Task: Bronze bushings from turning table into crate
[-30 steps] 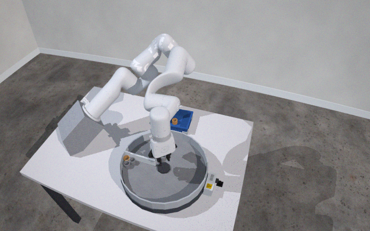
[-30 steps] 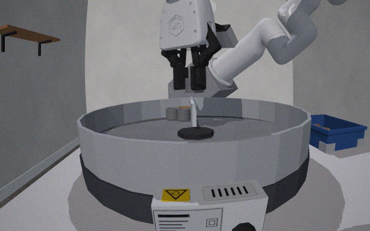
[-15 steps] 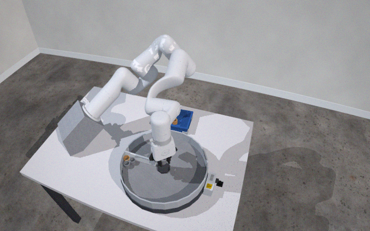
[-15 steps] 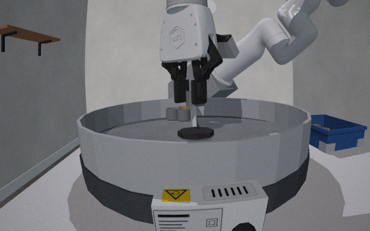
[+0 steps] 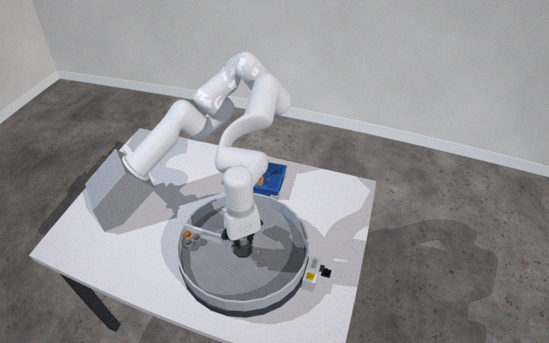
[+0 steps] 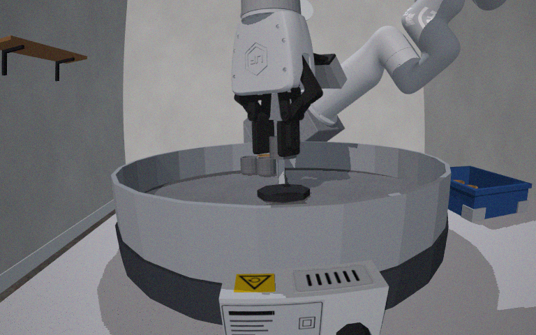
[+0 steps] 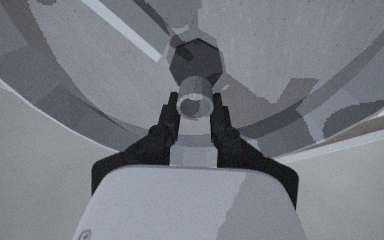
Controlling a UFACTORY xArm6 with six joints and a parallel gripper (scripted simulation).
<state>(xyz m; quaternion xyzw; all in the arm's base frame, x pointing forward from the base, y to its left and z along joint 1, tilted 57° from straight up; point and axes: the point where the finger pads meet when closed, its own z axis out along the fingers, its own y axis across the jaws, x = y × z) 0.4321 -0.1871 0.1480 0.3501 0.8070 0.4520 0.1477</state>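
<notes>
My gripper is now 10 mm past the turning table, 10 mm to the right of it and 70 mm above it. From my hand the other things lie so: blue crate 160 mm behind, 330 mm to the left, 100 mm below.
</notes>
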